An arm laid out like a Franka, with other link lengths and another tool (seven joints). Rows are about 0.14 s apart.
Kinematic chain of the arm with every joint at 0, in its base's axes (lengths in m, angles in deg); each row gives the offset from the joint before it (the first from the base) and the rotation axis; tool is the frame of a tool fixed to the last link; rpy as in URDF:
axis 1: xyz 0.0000 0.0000 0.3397 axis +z
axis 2: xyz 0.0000 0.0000 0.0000 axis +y
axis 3: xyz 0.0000 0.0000 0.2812 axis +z
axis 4: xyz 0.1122 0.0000 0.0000 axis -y
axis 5: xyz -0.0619 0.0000 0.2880 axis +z
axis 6: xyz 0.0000 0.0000 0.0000 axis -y
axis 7: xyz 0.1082 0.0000 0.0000 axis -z
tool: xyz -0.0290 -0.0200 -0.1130 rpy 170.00 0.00 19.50
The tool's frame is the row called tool.
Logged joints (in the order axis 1, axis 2, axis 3, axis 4, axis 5, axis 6, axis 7), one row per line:
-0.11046, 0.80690, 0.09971, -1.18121, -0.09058, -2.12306, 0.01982
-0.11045, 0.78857, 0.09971, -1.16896, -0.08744, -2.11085, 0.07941
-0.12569, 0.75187, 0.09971, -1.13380, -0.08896, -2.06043, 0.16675
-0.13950, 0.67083, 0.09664, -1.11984, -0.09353, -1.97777, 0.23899
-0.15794, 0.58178, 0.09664, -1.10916, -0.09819, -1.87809, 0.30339
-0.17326, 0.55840, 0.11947, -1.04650, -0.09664, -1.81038, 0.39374
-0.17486, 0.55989, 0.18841, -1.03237, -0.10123, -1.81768, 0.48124
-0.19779, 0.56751, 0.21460, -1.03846, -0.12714, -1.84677, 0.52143
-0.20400, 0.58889, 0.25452, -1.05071, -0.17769, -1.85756, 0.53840
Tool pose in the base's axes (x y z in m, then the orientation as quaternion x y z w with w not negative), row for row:
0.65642, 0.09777, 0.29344, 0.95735, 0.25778, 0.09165, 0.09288
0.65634, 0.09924, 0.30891, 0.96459, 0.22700, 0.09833, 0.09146
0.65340, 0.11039, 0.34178, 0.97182, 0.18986, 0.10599, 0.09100
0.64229, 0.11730, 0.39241, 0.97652, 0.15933, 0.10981, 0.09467
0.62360, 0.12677, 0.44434, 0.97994, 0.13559, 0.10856, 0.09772
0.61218, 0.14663, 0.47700, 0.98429, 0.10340, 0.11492, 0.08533
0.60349, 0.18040, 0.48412, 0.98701, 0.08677, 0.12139, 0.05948
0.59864, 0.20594, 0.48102, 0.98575, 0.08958, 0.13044, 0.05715
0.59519, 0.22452, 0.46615, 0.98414, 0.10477, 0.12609, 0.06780
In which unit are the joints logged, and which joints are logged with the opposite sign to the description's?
The joints are logged in radians. Opposite sign: axis 1, axis 6.
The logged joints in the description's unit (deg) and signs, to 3 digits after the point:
6.329, 46.232, 5.713, -67.678, -5.190, 121.642, 1.136
6.328, 45.182, 5.713, -66.976, -5.010, 120.943, 4.550
7.202, 43.079, 5.713, -64.962, -5.097, 118.054, 9.554
7.993, 38.436, 5.537, -64.162, -5.359, 113.318, 13.693
9.049, 33.334, 5.537, -63.550, -5.626, 107.607, 17.383
9.927, 31.994, 6.845, -59.960, -5.537, 103.727, 22.560
10.019, 32.079, 10.795, -59.150, -5.800, 104.145, 27.573
11.333, 32.516, 12.296, -59.499, -7.285, 105.812, 29.876
11.688, 33.741, 14.583, -60.201, -10.181, 106.430, 30.848

